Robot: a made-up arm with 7 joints.
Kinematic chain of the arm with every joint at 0, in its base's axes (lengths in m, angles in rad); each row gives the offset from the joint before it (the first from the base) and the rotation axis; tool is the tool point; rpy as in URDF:
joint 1: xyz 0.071 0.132 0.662 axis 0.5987 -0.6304 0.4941
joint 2: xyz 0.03 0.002 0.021 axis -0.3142 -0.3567 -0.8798
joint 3: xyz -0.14 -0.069 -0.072 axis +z
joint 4: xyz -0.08 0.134 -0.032 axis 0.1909 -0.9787 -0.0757
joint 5: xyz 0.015 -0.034 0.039 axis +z
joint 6: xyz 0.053 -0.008 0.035 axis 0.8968 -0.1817 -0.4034
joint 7: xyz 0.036 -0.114 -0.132 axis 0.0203 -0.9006 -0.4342
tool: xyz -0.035 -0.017 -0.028 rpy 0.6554 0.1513 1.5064
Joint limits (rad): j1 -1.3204..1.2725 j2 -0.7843..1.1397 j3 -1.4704..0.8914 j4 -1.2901..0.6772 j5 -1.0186..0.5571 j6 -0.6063..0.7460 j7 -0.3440..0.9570
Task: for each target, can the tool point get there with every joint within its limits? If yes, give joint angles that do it. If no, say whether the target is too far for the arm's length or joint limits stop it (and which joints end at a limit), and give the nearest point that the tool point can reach.
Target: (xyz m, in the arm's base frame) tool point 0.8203 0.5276 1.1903
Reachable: no: too far | nearest point 0.2486 0.3337 0.6792 | short by 0.791 m
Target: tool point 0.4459 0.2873 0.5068
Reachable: no: joint limits stop it (at a limit: joint 2, joint 5, joint 6, joint 7) | nearest point 0.2846 0.2522 0.5468 | short by 0.170 m
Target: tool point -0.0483 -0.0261 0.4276
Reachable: yes | joints 0.6119 -0.4328 -0.4432 -0.4356 -0.7543 -0.1781 0.7357
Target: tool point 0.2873 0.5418 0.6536
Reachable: no: joint limits stop it (at a limit: joint 1, joint 2, joint 5, joint 6, joint 7) | nearest point 0.1898 0.4249 0.6296 | short by 0.154 m
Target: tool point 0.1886 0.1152 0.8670
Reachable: no: joint limits stop it (at a limit: joint 1, joint 2, joint 3, joint 4, joint 5, joint 6, joint 7) | nearest point 0.0613 0.1522 0.8547 | short by 0.133 m
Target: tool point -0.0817 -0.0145 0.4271
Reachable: yes | joints 0.5583 -0.1836 -0.1335 -0.1233 -0.8214 -0.2364 -0.0819
